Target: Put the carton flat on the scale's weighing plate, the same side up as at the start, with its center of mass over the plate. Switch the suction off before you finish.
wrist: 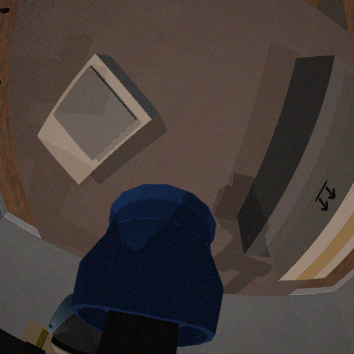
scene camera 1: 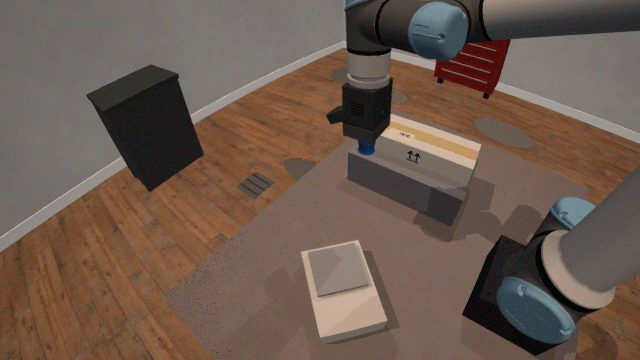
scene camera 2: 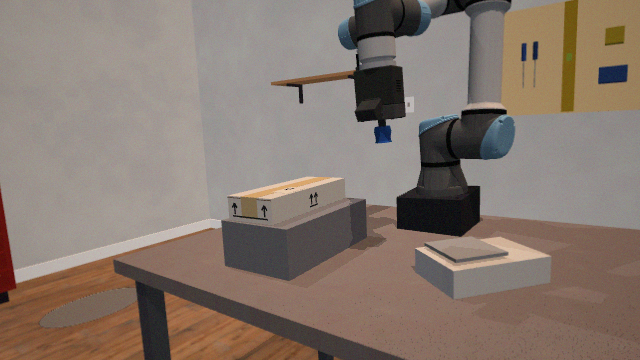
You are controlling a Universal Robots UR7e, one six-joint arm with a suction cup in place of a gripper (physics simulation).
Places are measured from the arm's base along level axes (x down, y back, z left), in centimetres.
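Pixels of known places: end effector, tool point: (wrist: 160, 231) (scene camera 1: 366, 150) (scene camera 2: 383, 142); arm's base, origin of the base link: (scene camera 2: 441, 191).
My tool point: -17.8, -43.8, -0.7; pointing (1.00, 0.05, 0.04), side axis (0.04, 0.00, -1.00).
Note:
Ahead of a thing's pixels: the offset from my tool point to its top centre, as dx, dy, dz. "*": to the spot under its first point. Level surfaces: height alone.
A long white carton @(+11.3, +5.1, -28.2) (scene camera 1: 435, 155) (scene camera 2: 292, 197) (wrist: 320, 220) with tan tape lies flat on a grey block @(+17.2, +4.9, -25.9) (scene camera 1: 400, 189) (scene camera 2: 300, 245) (wrist: 292, 150), its up arrows pointing up in the scene views. The scale @(+21.6, +5.4, +18.3) (scene camera 1: 350, 315) (scene camera 2: 500, 275) (wrist: 65, 142) is a white box with a grey weighing plate @(* +21.6, +3.7, +16.0) (scene camera 1: 340, 270) (scene camera 2: 465, 248) (wrist: 95, 112) that bears nothing. My gripper, a blue suction cup (scene camera 1: 366, 148) (scene camera 2: 383, 142) (wrist: 162, 202), is open. It hangs in the air above the table, higher than the carton and apart from it, with nothing on it.
The block and the scale stand apart on the brown table @(dx +28.6) (scene camera 1: 270, 260) (scene camera 2: 380, 305) (wrist: 200, 90). The arm's black base (scene camera 1: 492, 280) (scene camera 2: 435, 212) stands behind them in the second scene view. A red tool cabinet (scene camera 1: 472, 65) and a dark cabinet (scene camera 1: 155, 135) show beyond the table.

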